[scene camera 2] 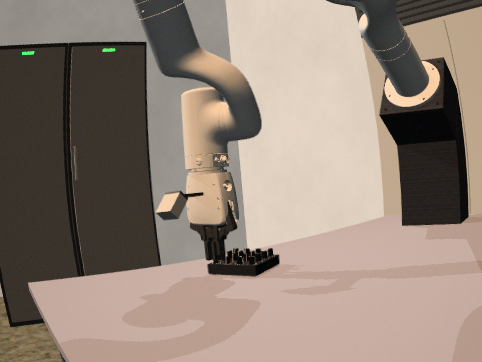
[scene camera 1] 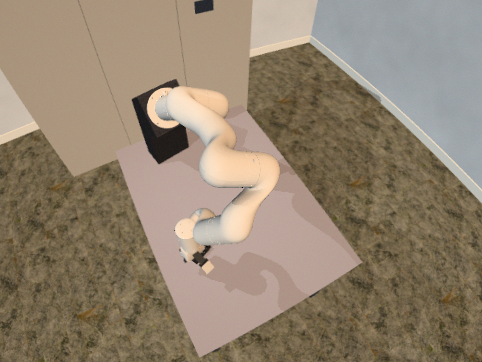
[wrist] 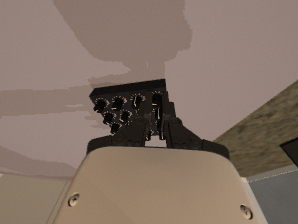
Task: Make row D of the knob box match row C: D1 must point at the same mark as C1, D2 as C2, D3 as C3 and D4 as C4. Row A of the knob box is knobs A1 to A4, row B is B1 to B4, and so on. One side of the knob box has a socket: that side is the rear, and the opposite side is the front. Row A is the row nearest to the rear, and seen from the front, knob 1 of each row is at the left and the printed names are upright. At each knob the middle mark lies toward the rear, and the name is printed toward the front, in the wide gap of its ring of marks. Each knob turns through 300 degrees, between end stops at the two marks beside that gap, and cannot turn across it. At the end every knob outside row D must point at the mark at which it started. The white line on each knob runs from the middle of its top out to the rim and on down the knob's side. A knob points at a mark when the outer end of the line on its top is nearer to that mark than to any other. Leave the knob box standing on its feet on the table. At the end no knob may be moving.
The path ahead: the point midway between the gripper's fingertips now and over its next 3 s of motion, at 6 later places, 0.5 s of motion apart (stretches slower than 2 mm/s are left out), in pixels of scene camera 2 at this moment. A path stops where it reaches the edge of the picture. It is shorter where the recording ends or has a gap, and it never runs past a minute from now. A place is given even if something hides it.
My gripper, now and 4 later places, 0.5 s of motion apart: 216,259; 214,249; 214,242; 213,232; 209,194
